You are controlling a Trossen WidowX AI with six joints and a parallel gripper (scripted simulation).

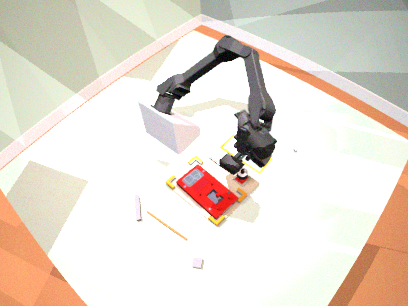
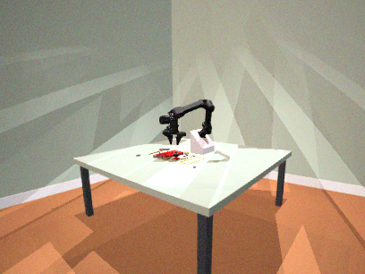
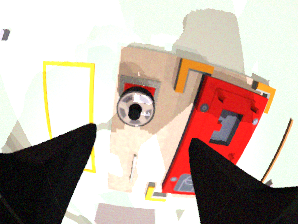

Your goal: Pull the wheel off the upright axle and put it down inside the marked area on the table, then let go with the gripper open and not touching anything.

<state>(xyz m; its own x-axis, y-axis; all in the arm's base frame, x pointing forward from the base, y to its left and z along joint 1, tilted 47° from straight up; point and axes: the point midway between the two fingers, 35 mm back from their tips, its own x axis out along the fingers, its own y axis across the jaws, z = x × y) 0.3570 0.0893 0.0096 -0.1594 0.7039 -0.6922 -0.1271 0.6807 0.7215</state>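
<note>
My gripper tip is now 1 cm past the wheel, 1 cm to the right of it and 7 cm above it. Round my gripper tip: small white block: 12 cm ahead, 31 cm to the right, 11 cm below; thin wooden stick: 5 cm behind, 30 cm to the right, 11 cm below; upright axle: 1 cm behind, 1 cm to the left, 8 cm below.
</note>
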